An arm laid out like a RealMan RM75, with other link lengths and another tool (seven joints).
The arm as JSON. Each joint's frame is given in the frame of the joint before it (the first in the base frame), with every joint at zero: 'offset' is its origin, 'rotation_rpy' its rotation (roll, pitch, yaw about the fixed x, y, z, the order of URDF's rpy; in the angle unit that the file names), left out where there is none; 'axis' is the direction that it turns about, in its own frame. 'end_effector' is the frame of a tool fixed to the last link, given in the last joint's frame.
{
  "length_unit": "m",
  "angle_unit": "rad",
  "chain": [
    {
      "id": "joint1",
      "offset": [
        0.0,
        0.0,
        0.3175
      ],
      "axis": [
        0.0,
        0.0,
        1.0
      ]
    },
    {
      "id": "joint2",
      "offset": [
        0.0,
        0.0,
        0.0
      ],
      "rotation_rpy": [
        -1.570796,
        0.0,
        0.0
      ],
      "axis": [
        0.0,
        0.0,
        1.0
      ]
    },
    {
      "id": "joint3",
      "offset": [
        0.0,
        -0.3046,
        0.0
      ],
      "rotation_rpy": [
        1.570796,
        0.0,
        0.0
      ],
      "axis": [
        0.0,
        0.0,
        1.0
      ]
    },
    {
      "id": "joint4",
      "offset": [
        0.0,
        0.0,
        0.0
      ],
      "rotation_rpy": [
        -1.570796,
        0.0,
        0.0
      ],
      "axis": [
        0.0,
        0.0,
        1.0
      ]
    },
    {
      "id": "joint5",
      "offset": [
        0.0,
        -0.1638,
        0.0
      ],
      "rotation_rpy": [
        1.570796,
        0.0,
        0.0
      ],
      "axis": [
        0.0,
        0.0,
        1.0
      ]
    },
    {
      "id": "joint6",
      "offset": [
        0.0,
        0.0,
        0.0
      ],
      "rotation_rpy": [
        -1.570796,
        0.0,
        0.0
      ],
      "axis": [
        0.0,
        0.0,
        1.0
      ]
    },
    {
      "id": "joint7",
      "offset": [
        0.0,
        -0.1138,
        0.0
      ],
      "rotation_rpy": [
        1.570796,
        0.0,
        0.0
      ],
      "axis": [
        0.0,
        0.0,
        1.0
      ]
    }
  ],
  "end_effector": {
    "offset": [
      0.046,
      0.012,
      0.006
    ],
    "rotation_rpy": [
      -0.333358,
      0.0,
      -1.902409
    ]
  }
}
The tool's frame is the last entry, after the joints.
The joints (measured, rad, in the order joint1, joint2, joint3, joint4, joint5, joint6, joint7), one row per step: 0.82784, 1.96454, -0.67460, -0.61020, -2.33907, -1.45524, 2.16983; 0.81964, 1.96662, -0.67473, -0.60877, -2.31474, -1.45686, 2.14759; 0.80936, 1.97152, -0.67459, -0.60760, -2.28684, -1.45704, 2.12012; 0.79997, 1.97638, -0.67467, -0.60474, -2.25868, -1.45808, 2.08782; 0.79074, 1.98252, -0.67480, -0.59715, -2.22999, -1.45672, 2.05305; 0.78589, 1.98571, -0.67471, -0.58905, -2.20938, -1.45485, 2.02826; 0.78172, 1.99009, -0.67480, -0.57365, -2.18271, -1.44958, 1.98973; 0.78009, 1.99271, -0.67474, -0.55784, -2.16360, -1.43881, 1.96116; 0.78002, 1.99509, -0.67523, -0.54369, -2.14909, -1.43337, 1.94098; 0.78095, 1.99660, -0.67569, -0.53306, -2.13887, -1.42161, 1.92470; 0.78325, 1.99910, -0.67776, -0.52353, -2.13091, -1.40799, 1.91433; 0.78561, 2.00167, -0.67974, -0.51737, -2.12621, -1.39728, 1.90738; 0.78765, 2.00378, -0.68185, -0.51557, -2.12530, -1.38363, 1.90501; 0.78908, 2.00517, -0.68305, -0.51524, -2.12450, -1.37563, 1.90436; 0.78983, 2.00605, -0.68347, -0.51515, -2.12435, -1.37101, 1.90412
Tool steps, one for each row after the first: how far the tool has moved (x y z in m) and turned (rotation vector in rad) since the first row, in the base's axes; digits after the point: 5 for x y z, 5 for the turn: 0.00064, -0.00129, -0.00124, 0.00712, 0.01897, 0.01503; 0.00139, -0.00306, -0.00361, 0.01666, 0.04113, 0.03287; 0.00202, -0.00477, -0.00614, 0.02588, 0.06274, 0.05521; 0.00268, -0.00682, -0.00978, 0.03480, 0.08564, 0.07626; 0.00285, -0.00780, -0.01217, 0.04185, 0.10186, 0.09076; 0.00288, -0.00868, -0.01600, 0.05171, 0.12158, 0.11344; 0.00306, -0.00863, -0.01917, 0.06272, 0.13360, 0.12640; 0.00262, -0.00899, -0.02200, 0.06672, 0.14506, 0.13520; 0.00253, -0.00814, -0.02408, 0.07613, 0.14870, 0.14131; 0.00191, -0.00714, -0.02652, 0.08366, 0.15043, 0.14365; 0.00123, -0.00630, -0.02855, 0.08872, 0.15044, 0.14573; 0.00099, -0.00492, -0.02988, 0.09646, 0.14492, 0.14518; 0.00065, -0.00398, -0.03061, 0.10139, 0.14199, 0.14482; 0.00049, -0.00347, -0.03104, 0.10427, 0.14024, 0.14437
